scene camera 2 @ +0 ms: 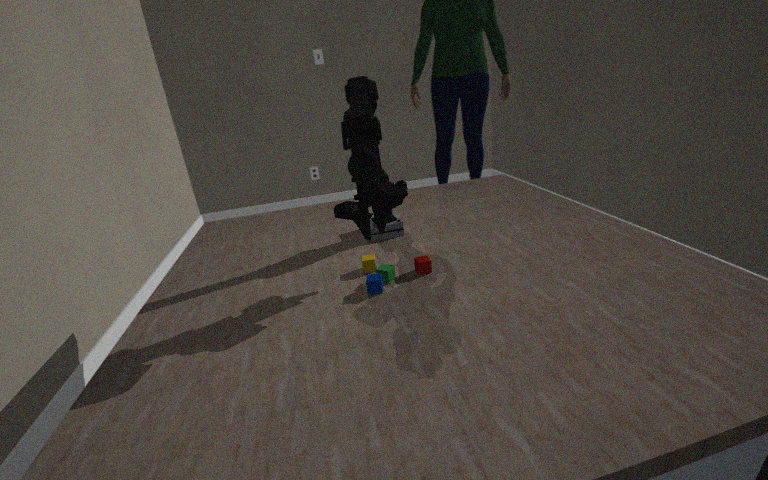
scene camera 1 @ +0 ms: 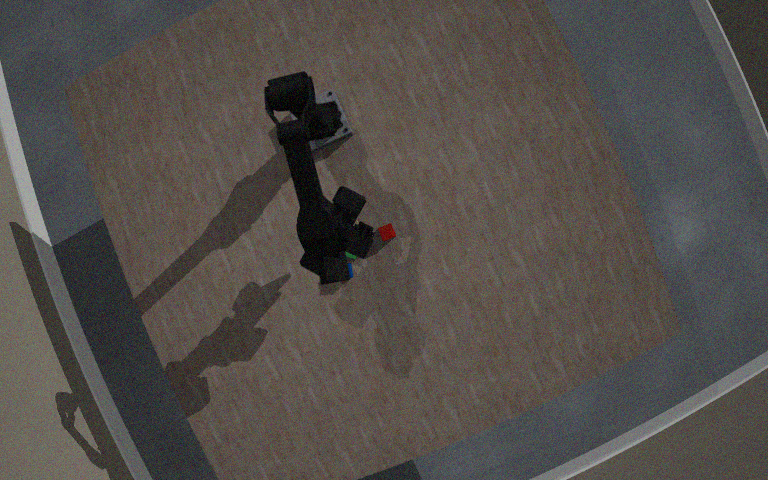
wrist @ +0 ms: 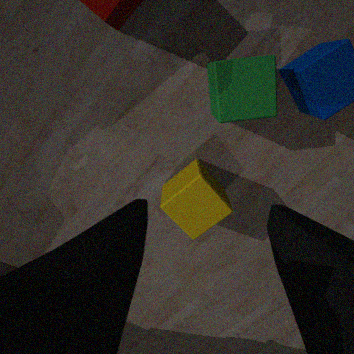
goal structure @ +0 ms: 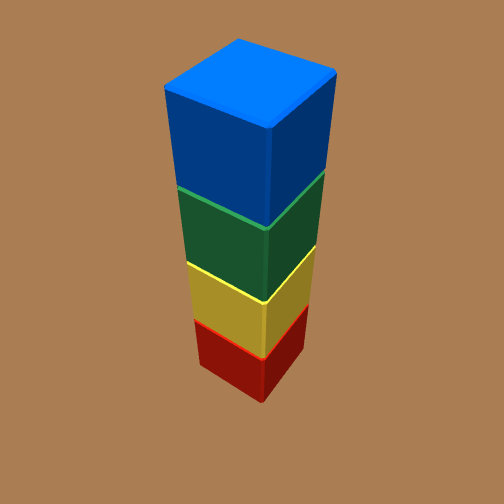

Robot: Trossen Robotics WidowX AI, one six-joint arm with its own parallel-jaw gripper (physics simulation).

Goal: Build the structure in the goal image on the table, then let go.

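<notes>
A yellow cube (scene camera 2: 368, 263) (wrist: 194, 205) rests on the wood-look surface, turned at an angle, and is hidden under the arm in scene camera 1. A green cube (scene camera 1: 350, 255) (scene camera 2: 386, 273) (wrist: 245, 90) sits apart from it. A blue cube (scene camera 1: 350, 271) (scene camera 2: 374, 284) (wrist: 325, 80) sits very close beside the green one; I cannot tell if they touch. A red cube (scene camera 1: 386, 232) (scene camera 2: 423, 265) (wrist: 106, 9) lies farther off, separate from the others. My gripper (wrist: 208, 213) is open and empty, above the surface, with the yellow cube showing between its fingertips in the wrist view.
The arm's base plate (scene camera 1: 344, 135) (scene camera 2: 396, 231) stands behind the cubes in scene camera 2. A person (scene camera 2: 459, 50) in a green top shows by the back wall. Long arm shadows cross the wood-look surface (scene camera 1: 509, 283) (scene camera 2: 538, 339).
</notes>
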